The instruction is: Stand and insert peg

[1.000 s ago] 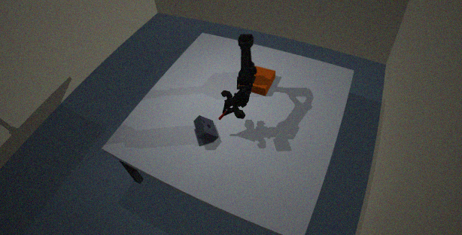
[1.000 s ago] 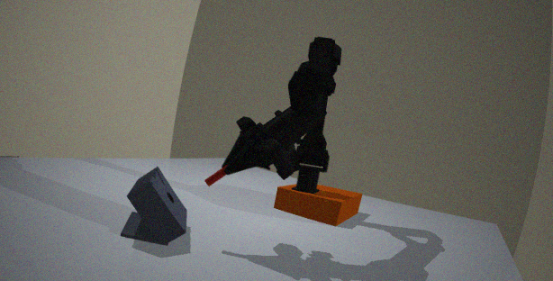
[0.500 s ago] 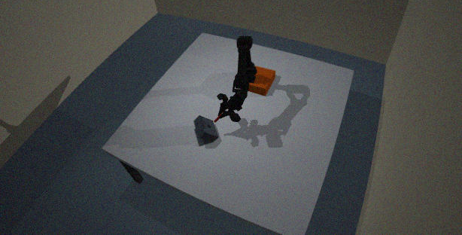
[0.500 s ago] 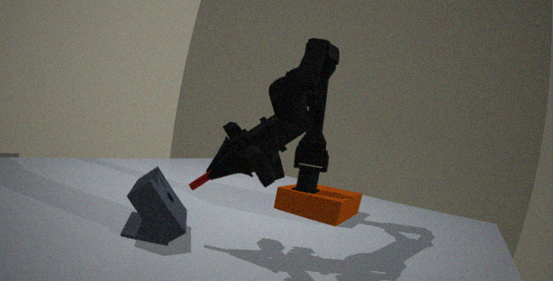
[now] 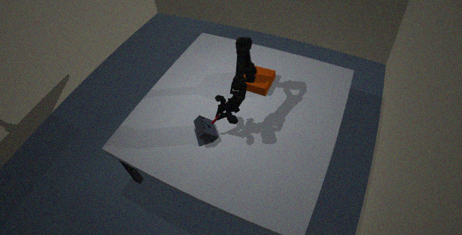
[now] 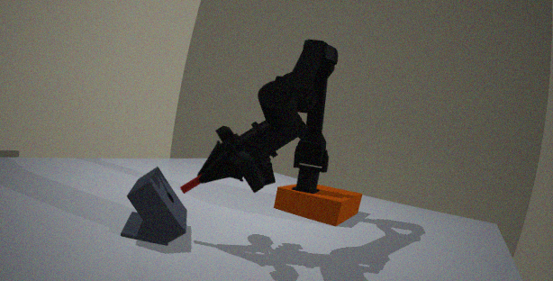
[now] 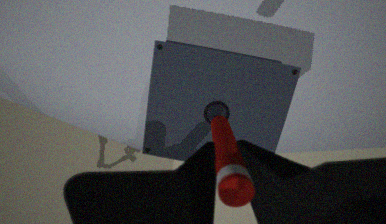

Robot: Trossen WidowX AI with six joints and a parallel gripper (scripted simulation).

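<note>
Right now my gripper tip is 40 mm short of the sloped panel, 60 mm to the left of it and 60 mm above it. Round my gripper tip: red peg (10 mm behind, 10 mm to the left, 10 mm above).
</note>
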